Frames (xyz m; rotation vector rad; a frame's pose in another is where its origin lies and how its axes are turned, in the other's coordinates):
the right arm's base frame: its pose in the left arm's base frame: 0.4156 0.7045 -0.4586 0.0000 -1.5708 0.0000
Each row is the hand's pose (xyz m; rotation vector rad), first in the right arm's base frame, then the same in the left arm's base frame.
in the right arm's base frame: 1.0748 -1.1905 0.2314 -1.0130 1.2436 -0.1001
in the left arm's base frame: 0.1842 -0.4860 0.6162 -0.6016 -0.2018 -0.7335
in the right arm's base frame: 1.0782 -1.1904 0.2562 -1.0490 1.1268 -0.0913
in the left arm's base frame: 0.1594 -0.4859 0.6196 -0.6407 -0.3078 -0.7628
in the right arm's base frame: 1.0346 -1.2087 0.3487 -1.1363 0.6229 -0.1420
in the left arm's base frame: 0.0669 -0.5042 0.5760 -0.7104 -0.7756 -0.9133
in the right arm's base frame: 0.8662 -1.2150 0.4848 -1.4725 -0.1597 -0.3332
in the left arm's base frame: -0.0692 -0.5105 0.4076 -0.8983 -1.3876 -1.4237
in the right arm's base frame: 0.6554 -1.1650 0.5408 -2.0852 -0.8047 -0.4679
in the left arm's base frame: -0.1252 -0.4605 0.1968 -1.3723 -1.5691 -2.1663
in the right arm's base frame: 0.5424 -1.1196 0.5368 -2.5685 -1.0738 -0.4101
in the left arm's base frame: -0.1212 -0.4151 0.0838 1.5366 1.0956 2.1205
